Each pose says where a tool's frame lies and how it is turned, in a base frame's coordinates. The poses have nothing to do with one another.
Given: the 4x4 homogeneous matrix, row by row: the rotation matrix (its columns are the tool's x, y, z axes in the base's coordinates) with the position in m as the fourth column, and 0 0 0 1 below. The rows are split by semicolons.
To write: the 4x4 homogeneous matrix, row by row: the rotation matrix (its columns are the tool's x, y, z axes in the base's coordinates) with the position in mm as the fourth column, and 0 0 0 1 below. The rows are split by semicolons. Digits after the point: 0 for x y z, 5 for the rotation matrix.
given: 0.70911 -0.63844 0.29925 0.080; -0.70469 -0.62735 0.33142 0.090; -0.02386 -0.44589 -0.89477 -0.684; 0 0 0 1
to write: 0.70911 -0.63844 0.29925 80; -0.70469 -0.62735 0.33142 90; -0.02386 -0.44589 -0.89477 -684; 0 0 0 1
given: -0.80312 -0.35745 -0.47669 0.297; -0.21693 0.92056 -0.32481 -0.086; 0.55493 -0.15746 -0.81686 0.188; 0 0 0 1
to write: -0.80312 -0.35745 -0.47669 297; -0.21693 0.92056 -0.32481 -86; 0.55493 -0.15746 -0.81686 188; 0 0 0 1
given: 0.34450 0.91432 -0.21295 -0.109; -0.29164 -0.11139 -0.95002 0.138; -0.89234 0.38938 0.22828 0.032; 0 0 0 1
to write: 0.34450 0.91432 -0.21295 -109; -0.29164 -0.11139 -0.95002 138; -0.89234 0.38938 0.22828 32; 0 0 0 1
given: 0.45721 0.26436 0.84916 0.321; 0.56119 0.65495 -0.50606 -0.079; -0.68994 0.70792 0.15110 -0.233; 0 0 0 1
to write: 0.45721 0.26436 0.84916 321; 0.56119 0.65495 -0.50606 -79; -0.68994 0.70792 0.15110 -233; 0 0 0 1
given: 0.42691 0.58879 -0.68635 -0.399; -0.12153 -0.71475 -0.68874 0.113; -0.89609 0.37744 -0.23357 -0.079; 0 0 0 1
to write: 0.42691 0.58879 -0.68635 -399; -0.12153 -0.71475 -0.68874 113; -0.89609 0.37744 -0.23357 -79; 0 0 0 1
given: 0.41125 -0.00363 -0.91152 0.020; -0.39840 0.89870 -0.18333 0.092; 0.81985 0.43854 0.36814 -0.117; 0 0 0 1
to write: 0.41125 -0.00363 -0.91152 20; -0.39840 0.89870 -0.18333 92; 0.81985 0.43854 0.36814 -117; 0 0 0 1
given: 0.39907 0.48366 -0.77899 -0.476; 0.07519 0.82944 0.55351 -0.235; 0.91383 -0.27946 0.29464 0.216; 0 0 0 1
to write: 0.39907 0.48366 -0.77899 -476; 0.07519 0.82944 0.55351 -235; 0.91383 -0.27946 0.29464 216; 0 0 0 1
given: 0.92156 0.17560 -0.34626 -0.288; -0.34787 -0.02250 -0.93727 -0.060; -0.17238 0.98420 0.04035 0.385; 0 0 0 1
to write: 0.92156 0.17560 -0.34626 -288; -0.34787 -0.02250 -0.93727 -60; -0.17238 0.98420 0.04035 385; 0 0 0 1
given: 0.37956 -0.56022 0.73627 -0.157; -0.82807 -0.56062 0.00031 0.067; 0.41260 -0.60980 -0.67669 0.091; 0 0 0 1
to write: 0.37956 -0.56022 0.73627 -157; -0.82807 -0.56062 0.00031 67; 0.41260 -0.60980 -0.67669 91; 0 0 0 1
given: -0.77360 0.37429 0.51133 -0.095; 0.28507 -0.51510 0.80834 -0.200; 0.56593 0.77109 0.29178 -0.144; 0 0 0 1
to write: -0.77360 0.37429 0.51133 -95; 0.28507 -0.51510 0.80834 -200; 0.56593 0.77109 0.29178 -144; 0 0 0 1
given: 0.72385 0.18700 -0.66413 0.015; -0.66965 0.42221 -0.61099 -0.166; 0.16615 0.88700 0.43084 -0.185; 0 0 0 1
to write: 0.72385 0.18700 -0.66413 15; -0.66965 0.42221 -0.61099 -166; 0.16615 0.88700 0.43084 -185; 0 0 0 1
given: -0.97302 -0.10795 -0.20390 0.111; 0.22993 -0.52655 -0.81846 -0.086; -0.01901 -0.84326 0.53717 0.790; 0 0 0 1
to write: -0.97302 -0.10795 -0.20390 111; 0.22993 -0.52655 -0.81846 -86; -0.01901 -0.84326 0.53717 790; 0 0 0 1
